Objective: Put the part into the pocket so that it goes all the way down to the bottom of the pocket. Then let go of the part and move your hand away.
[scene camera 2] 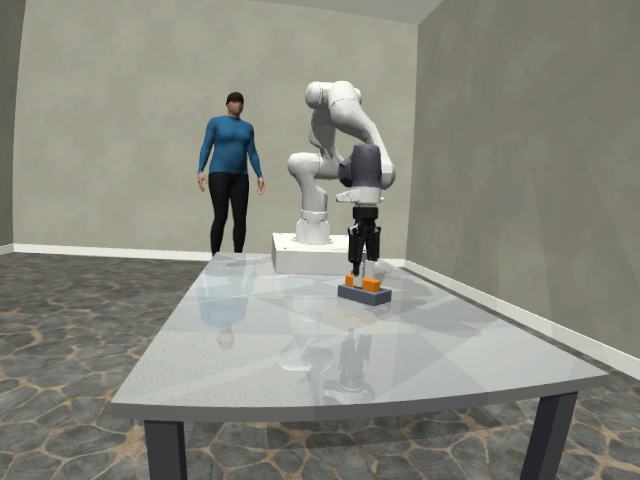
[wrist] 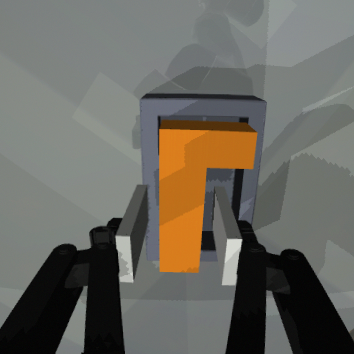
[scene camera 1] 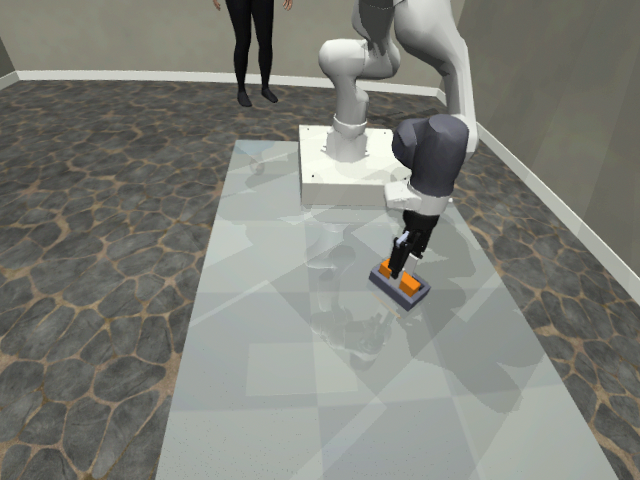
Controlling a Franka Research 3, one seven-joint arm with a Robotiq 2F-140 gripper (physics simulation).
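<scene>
The orange L-shaped part [scene camera 1: 410, 284] [scene camera 2: 371, 284] [wrist: 182, 200] lies over the pocket of the grey block [scene camera 1: 387, 290] [scene camera 2: 364, 297] [wrist: 205, 106]. Its top stands clearly above the rim in both scene views. In the wrist view its long leg is on the left, its short leg points right at the far end, and its near end overlaps the block's near wall. My gripper [scene camera 1: 403, 269] [scene camera 2: 363, 274] [wrist: 179, 203] is partly open, with one pad on each side of the long leg and a gap on both sides. The underside of the part is hidden.
The block stands on a glossy table [scene camera 1: 258, 439] [scene camera 2: 258, 372]. The robot's white base [scene camera 1: 336, 193] [scene camera 2: 310, 260] is at the table's far end. A person [scene camera 1: 253, 46] [scene camera 2: 230, 149] stands behind the table, to the left of the base.
</scene>
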